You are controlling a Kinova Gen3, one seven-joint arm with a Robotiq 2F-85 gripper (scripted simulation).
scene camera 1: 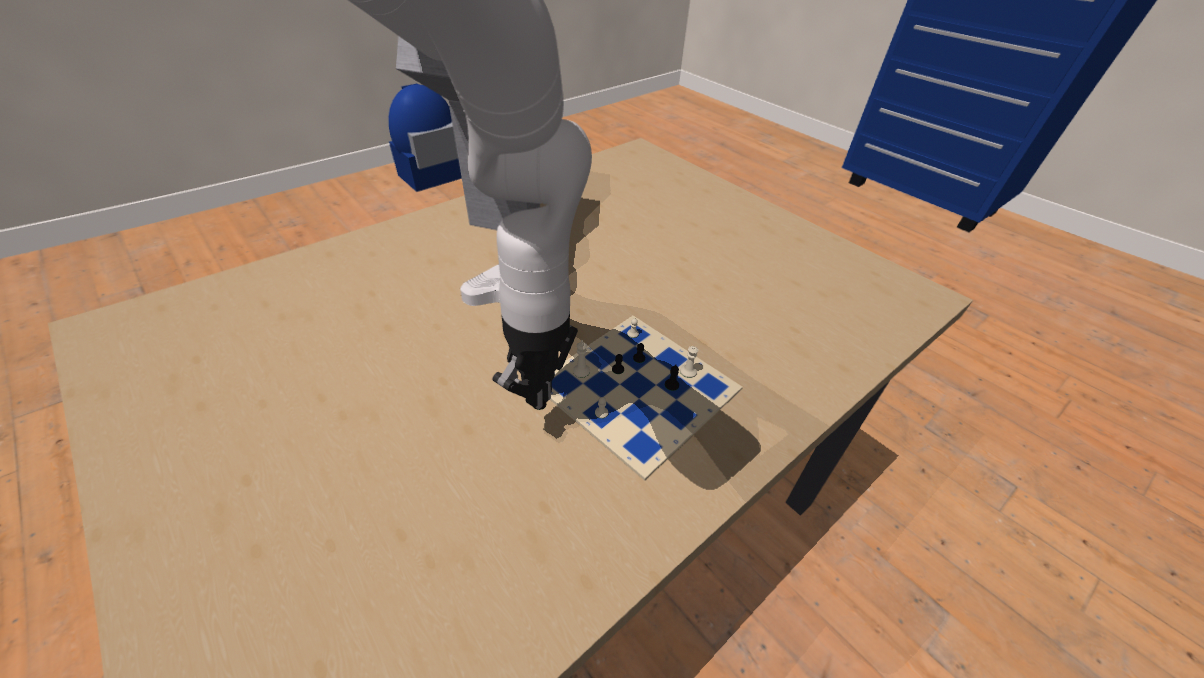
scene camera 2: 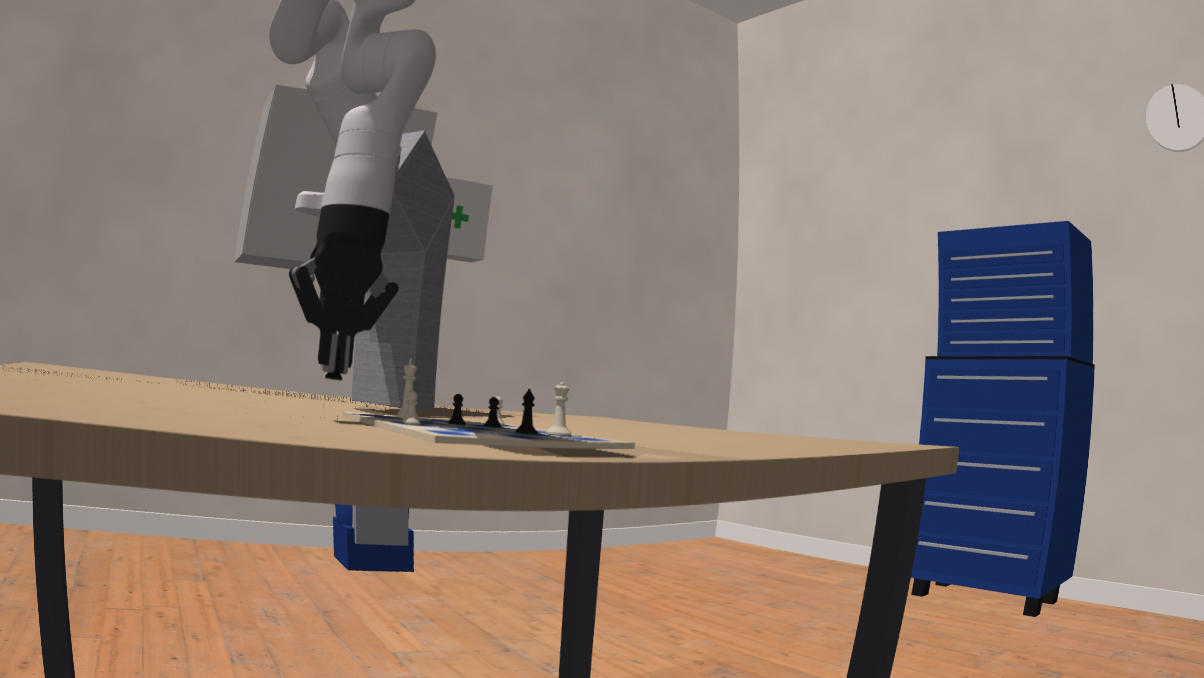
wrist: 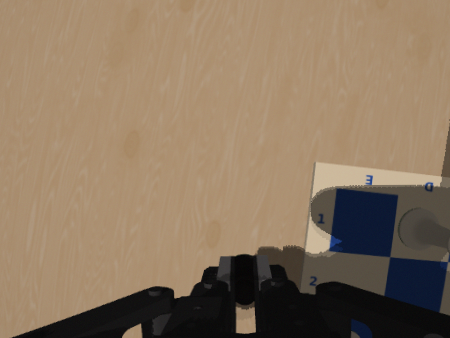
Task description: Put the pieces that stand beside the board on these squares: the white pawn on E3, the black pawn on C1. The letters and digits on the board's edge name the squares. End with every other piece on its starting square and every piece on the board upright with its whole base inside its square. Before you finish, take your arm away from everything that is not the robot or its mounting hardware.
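My gripper in scene camera 1. The gripper also in the wrist view. Shown in the pictures, my gripper and a cream chessboard.
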